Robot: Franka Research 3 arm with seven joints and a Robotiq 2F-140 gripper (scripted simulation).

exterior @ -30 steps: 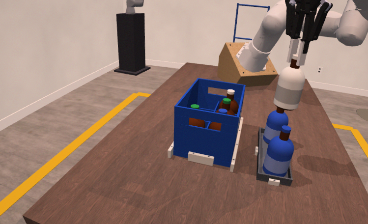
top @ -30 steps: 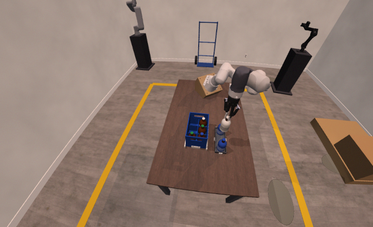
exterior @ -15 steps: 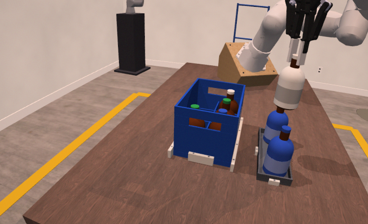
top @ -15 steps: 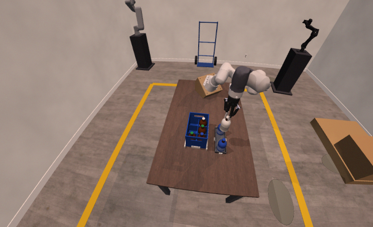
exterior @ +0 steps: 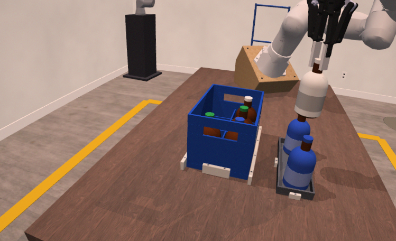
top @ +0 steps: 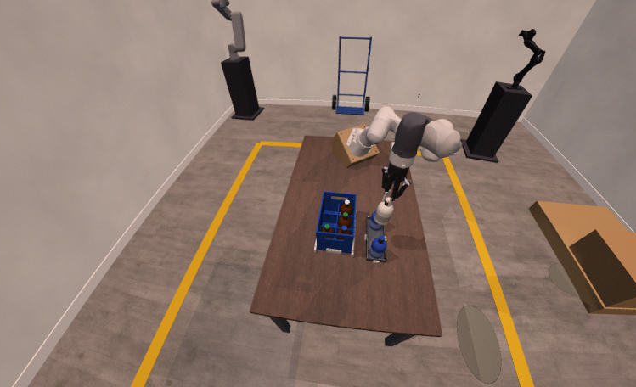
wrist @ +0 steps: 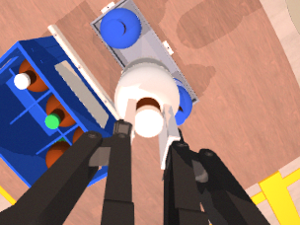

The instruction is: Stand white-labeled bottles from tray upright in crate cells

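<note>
The white-labeled bottle is 90 mm below my hand. The rest, counted from my hand: blue-labeled bottle: 270 mm below, 80 mm ahead, 10 mm to the left; blue crate: 270 mm below, 220 mm to the right, 10 mm behind.
</note>
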